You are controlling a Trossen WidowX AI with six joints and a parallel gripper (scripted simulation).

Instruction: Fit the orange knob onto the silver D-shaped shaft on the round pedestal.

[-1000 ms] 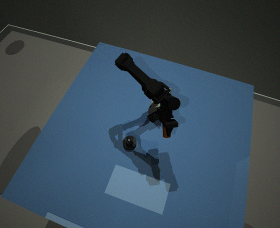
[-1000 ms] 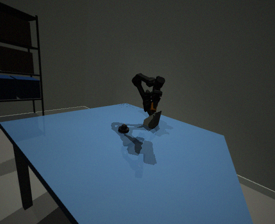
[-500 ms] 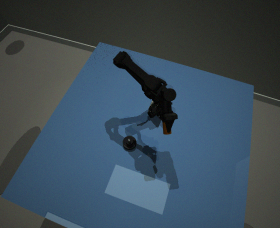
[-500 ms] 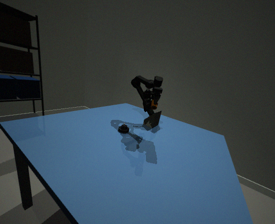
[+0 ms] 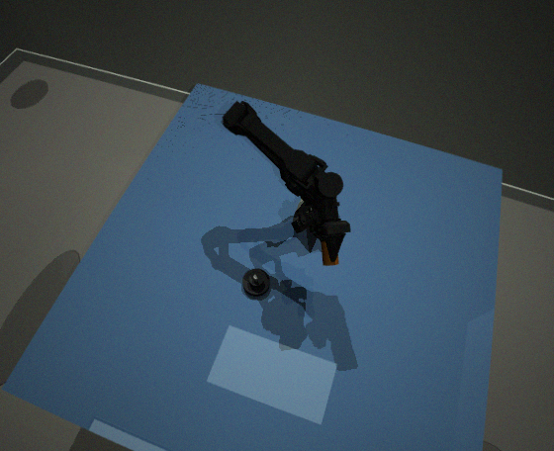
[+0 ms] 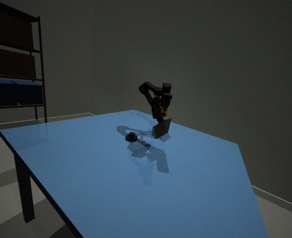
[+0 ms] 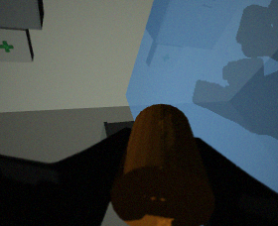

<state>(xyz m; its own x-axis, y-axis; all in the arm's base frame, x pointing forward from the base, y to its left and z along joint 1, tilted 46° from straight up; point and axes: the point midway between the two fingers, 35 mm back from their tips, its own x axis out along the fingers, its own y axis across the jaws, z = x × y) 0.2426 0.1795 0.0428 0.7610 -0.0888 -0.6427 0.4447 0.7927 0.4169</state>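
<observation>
The orange knob is 3 cm behind my gripper tip, 2 cm above it and 1 cm to the right of it. The rest, counted from my gripper tip: round dark pedestal: 22 cm below, 19 cm to the right, 4 cm ahead.
</observation>
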